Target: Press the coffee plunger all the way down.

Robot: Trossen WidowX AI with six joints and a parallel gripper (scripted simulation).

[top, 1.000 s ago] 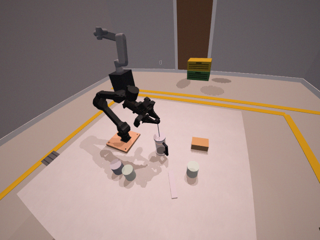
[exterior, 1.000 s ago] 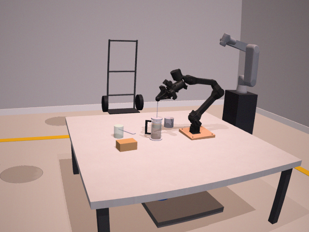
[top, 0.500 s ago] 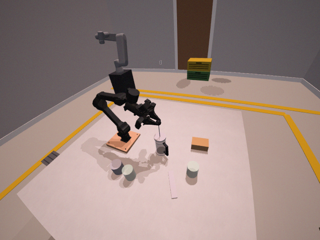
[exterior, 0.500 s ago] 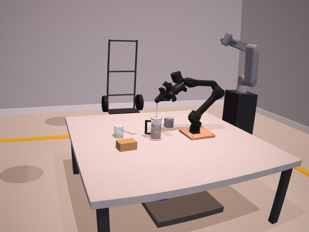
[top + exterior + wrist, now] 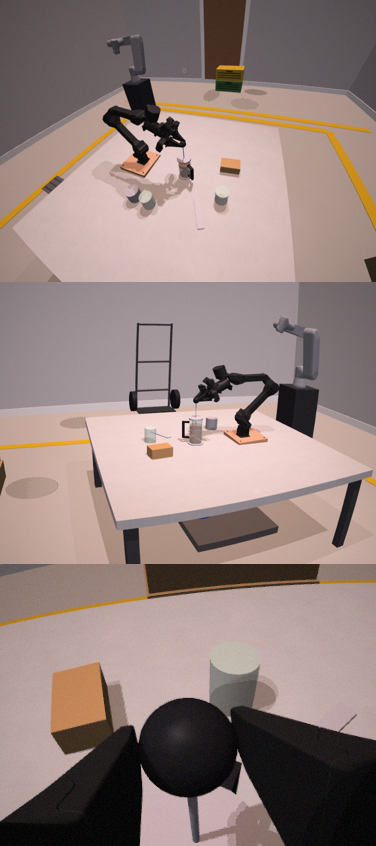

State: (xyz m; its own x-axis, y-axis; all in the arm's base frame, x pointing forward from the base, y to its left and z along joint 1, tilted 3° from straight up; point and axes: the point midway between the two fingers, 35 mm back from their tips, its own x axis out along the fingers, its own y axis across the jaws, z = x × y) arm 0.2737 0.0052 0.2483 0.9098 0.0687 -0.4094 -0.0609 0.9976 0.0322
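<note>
The glass coffee press lies 12 cm below my gripper tip and 1 cm to the right of it. Round my gripper tip: orange block (22 cm below, 22 cm ahead, 13 cm to the left).
</note>
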